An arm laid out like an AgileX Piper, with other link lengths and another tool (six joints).
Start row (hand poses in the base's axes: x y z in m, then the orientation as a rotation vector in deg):
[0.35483, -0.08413, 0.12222, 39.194, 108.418, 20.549]
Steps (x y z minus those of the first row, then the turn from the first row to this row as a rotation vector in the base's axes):
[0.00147, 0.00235, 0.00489, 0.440, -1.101, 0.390]
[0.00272, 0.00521, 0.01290, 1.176, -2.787, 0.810]
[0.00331, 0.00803, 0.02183, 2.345, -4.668, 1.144]
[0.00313, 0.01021, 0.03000, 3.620, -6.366, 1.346]
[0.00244, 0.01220, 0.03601, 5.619, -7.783, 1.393]
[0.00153, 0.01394, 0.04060, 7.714, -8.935, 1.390]
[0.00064, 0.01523, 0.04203, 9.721, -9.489, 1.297]
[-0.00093, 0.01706, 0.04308, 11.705, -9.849, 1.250]
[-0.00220, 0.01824, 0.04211, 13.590, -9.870, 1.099]
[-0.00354, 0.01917, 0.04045, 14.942, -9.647, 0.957]
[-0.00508, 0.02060, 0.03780, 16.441, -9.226, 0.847]
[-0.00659, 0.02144, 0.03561, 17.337, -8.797, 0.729]
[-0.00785, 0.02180, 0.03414, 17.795, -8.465, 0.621]
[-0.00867, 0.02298, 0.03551, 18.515, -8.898, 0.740]
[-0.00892, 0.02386, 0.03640, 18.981, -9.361, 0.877]
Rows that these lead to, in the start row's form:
[0.35630, -0.08178, 0.12711, 38.801, 107.503, 21.529]
[0.35755, -0.07892, 0.13512, 38.400, 106.018, 22.965]
[0.35814, -0.07610, 0.14405, 38.299, 104.269, 24.797]
[0.35796, -0.07392, 0.15222, 38.432, 102.617, 26.580]
[0.35727, -0.07193, 0.15823, 39.247, 101.084, 28.869]
[0.35636, -0.07019, 0.16282, 40.234, 99.744, 31.139]
[0.35547, -0.06890, 0.16425, 41.422, 98.923, 33.119]
[0.35390, -0.06707, 0.16530, 42.606, 98.282, 35.058]
[0.35263, -0.06589, 0.16433, 43.926, 97.916, 36.762]
[0.35129, -0.06496, 0.16267, 44.980, 97.856, 37.912]
[0.34975, -0.06353, 0.16002, 46.163, 97.960, 39.183]
[0.34824, -0.06269, 0.15783, 46.978, 98.166, 39.873]
[0.34698, -0.06233, 0.15636, 47.476, 98.359, 40.172]
[0.34616, -0.06115, 0.15773, 47.673, 97.853, 41.028]
[0.34591, -0.06027, 0.15862, 47.682, 97.371, 41.657]

